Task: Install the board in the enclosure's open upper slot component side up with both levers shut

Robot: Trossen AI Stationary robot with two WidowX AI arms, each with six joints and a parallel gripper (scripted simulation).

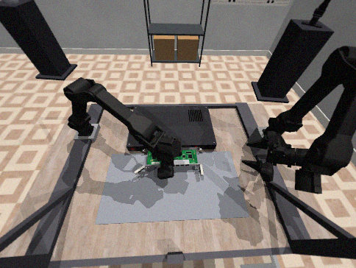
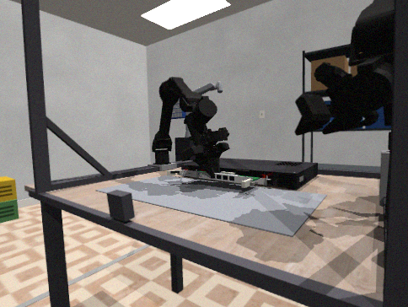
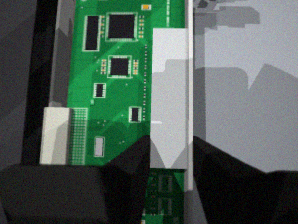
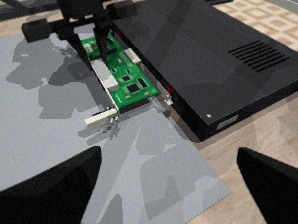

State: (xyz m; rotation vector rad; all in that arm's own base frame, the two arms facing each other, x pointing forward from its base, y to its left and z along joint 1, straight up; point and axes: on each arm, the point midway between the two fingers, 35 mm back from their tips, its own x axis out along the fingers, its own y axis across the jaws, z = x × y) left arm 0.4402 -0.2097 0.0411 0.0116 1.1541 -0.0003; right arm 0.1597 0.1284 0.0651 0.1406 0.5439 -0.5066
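The grey mat is 70 mm behind my left hand, 20 mm to the right of it and 80 mm below it. Also, from my left hand: enclosure: 200 mm ahead, 10 mm to the left, 30 mm below; then green board: 30 mm below.
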